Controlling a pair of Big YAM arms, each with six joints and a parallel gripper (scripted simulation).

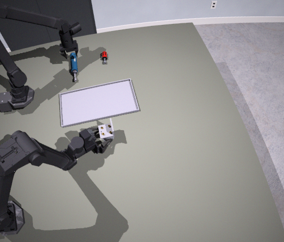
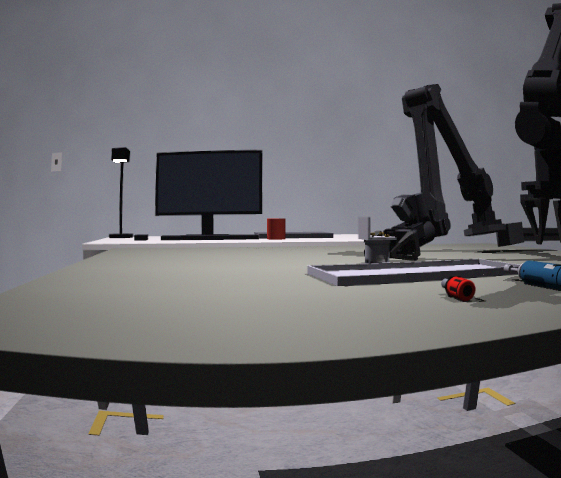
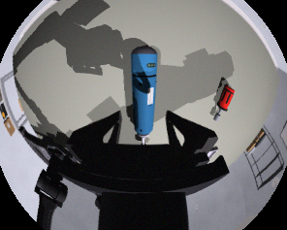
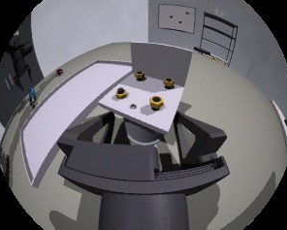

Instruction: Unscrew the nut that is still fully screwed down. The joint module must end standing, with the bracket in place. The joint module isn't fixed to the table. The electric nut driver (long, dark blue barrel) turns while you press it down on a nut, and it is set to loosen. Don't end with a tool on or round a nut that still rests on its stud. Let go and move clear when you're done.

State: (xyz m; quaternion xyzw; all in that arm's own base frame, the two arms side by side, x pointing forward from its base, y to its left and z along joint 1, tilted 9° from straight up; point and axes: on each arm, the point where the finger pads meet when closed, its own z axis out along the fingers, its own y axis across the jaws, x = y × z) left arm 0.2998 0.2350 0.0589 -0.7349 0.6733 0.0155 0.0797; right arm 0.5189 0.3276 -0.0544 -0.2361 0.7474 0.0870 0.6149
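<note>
Now: the bracket 40 mm above my right hand and 10 mm ahead of it. Round my right hand: socket tip (400 mm to the left, 170 mm behind, 10 mm below); then short red-handled tool (540 mm to the left, 10 mm below, 10 mm ahead); then shallow white tray (210 mm to the left, 40 mm behind, 20 mm below).
</note>
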